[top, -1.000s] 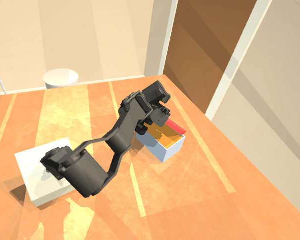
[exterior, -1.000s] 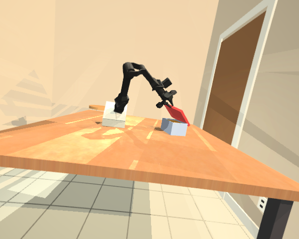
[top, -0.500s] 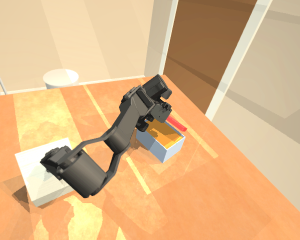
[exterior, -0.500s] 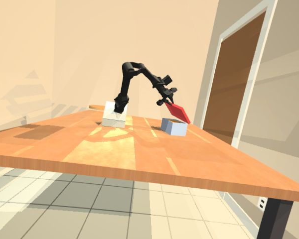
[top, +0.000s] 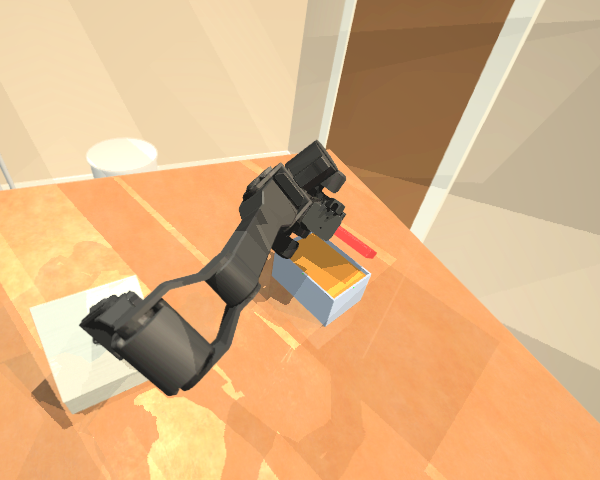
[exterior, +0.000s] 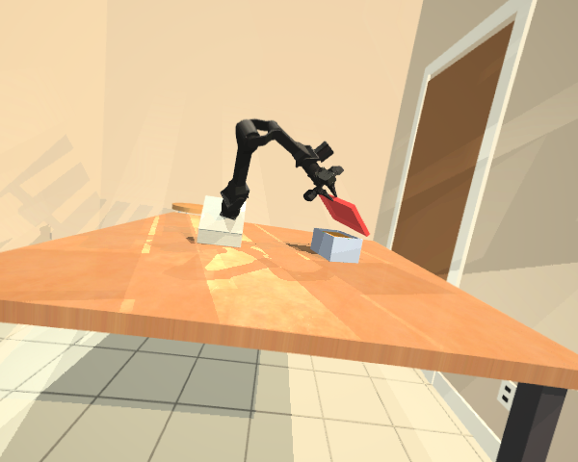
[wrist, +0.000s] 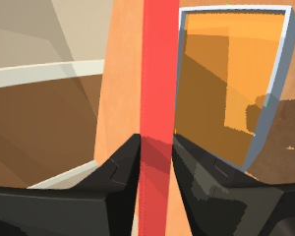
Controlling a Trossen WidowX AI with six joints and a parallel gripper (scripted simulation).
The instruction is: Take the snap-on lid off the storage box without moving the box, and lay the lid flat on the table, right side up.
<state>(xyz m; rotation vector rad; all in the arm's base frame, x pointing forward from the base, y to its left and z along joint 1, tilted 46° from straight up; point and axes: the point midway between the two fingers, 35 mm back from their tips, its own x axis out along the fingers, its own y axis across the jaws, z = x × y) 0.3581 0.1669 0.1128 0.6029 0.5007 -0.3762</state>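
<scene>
The lid lies 50 mm ahead of my gripper tip, 40 mm to the left of it and 50 mm below it. Round my gripper tip: storage box 40 mm ahead, 10 mm to the left, 190 mm below.
</scene>
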